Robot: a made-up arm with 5 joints.
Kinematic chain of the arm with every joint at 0, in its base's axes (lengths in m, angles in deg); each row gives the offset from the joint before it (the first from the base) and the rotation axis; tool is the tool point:
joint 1: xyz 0 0 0.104 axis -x
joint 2: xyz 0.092 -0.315 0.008 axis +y
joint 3: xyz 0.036 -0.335 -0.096 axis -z
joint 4: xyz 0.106 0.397 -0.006 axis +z
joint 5: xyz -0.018 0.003 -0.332 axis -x
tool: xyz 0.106 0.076 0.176
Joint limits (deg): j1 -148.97..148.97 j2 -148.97..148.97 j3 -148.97..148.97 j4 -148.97..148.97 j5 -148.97..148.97
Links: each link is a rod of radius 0.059 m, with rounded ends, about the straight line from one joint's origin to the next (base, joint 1, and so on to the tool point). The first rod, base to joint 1, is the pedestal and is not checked.
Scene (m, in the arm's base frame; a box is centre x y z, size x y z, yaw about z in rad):
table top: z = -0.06
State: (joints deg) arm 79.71 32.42 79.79 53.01 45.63
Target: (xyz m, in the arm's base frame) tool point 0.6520 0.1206 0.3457
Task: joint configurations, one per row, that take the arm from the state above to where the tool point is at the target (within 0.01 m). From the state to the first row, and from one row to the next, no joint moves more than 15 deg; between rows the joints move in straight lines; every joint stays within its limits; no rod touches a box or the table.
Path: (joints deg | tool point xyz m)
1: 86.58 18.63 72.91 53.42 43.29 | 0.5361 -0.5481 0.5674
2: 93.44 4.84 66.03 53.83 40.95 | 0.6254 -0.3627 0.5590
3: 100.31 -8.95 59.15 54.25 38.61 | 0.6726 -0.1779 0.5158
4: 107.17 -22.74 52.27 54.66 36.27 | 0.6795 -0.0121 0.4416
5: 114.04 -36.53 45.39 55.07 33.93 | 0.6520 0.1206 0.3457

